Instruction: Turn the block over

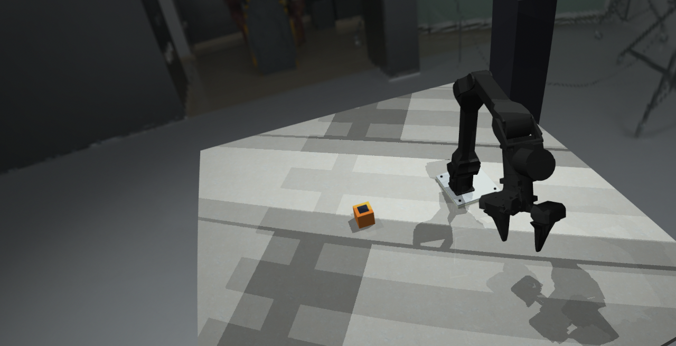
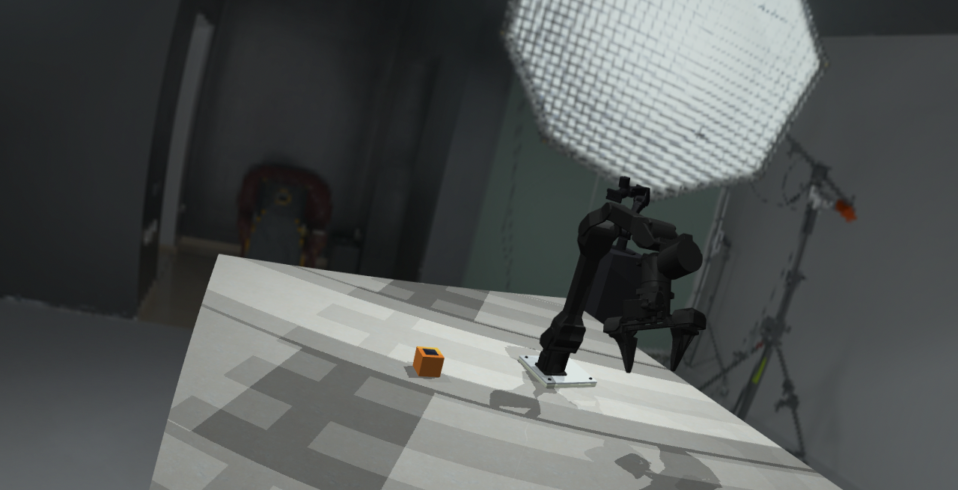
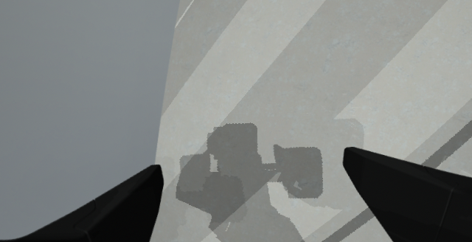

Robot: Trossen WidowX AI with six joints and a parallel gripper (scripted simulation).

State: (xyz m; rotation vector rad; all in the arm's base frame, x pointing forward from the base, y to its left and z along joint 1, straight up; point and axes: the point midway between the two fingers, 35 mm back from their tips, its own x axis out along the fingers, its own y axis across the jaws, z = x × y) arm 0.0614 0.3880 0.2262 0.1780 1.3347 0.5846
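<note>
The orange block is 39 cm to the right of my gripper tip, 26 cm ahead of it and 18 cm below it.
</note>
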